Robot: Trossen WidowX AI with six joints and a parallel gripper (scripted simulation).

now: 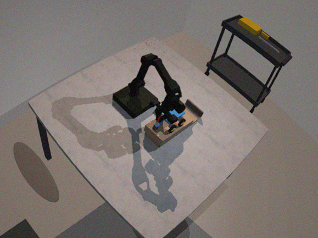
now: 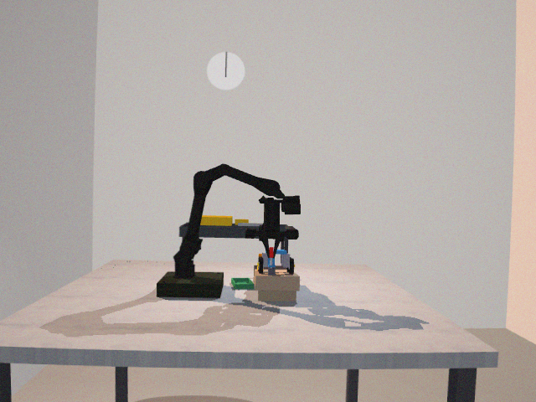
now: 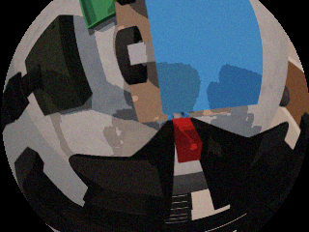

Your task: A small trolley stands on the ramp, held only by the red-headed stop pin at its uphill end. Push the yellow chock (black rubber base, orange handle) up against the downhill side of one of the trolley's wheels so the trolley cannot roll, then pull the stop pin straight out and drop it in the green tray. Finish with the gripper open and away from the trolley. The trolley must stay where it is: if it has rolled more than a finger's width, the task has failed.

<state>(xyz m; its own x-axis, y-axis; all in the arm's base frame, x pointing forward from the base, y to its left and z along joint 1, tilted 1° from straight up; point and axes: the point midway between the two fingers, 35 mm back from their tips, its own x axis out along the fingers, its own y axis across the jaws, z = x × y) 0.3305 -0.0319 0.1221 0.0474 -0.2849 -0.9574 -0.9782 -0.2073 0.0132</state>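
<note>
Now: gripper tip 140 mm past the green tray, 170 mm to the right of it and 150 mm above it. Round my gripper tip: red-headed stop pin (right at my gripper tip); ramp (110 mm to the left, 100 mm below); blue-decked trolley (110 mm to the left, 30 mm below).
</note>
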